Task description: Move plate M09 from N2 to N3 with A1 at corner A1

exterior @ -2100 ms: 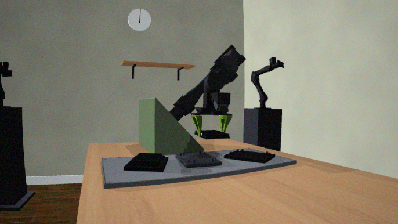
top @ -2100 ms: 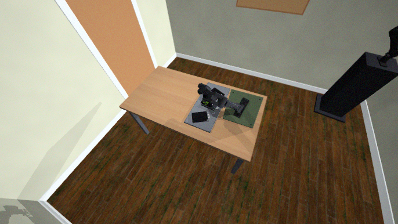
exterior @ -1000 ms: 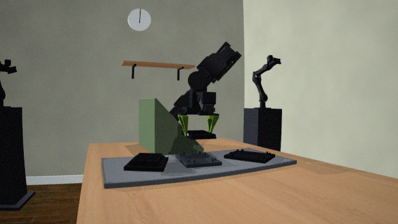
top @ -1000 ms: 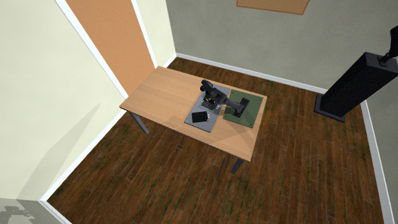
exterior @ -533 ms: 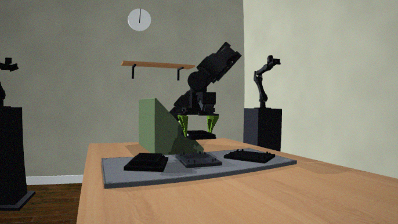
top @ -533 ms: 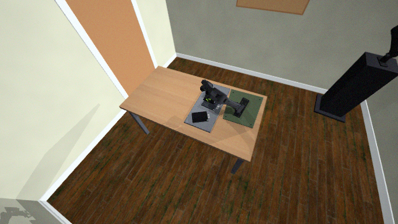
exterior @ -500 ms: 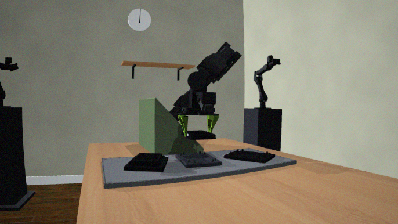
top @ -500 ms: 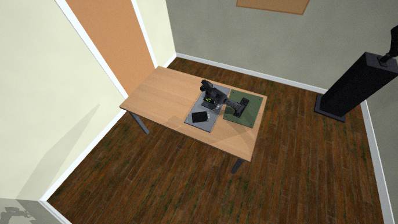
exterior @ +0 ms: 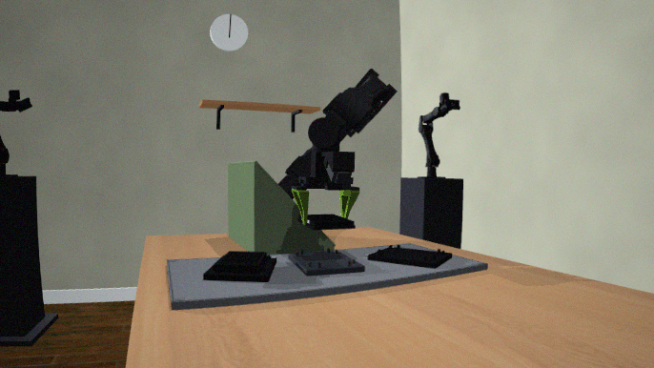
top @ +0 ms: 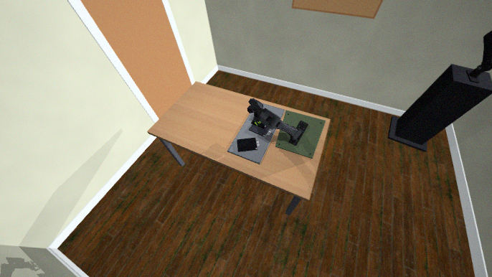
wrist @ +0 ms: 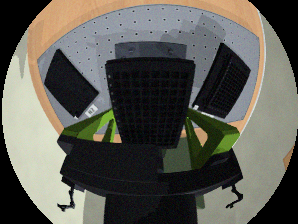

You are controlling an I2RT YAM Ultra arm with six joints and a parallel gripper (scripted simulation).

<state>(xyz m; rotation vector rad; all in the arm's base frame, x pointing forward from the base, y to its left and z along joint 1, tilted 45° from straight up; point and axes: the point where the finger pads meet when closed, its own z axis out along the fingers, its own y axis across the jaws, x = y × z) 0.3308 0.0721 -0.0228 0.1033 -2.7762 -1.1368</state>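
Right now the grey nest is 9 cm below my hand. Round my hand: dark nest (1 cm ahead, 21 cm to the left, 9 cm below).
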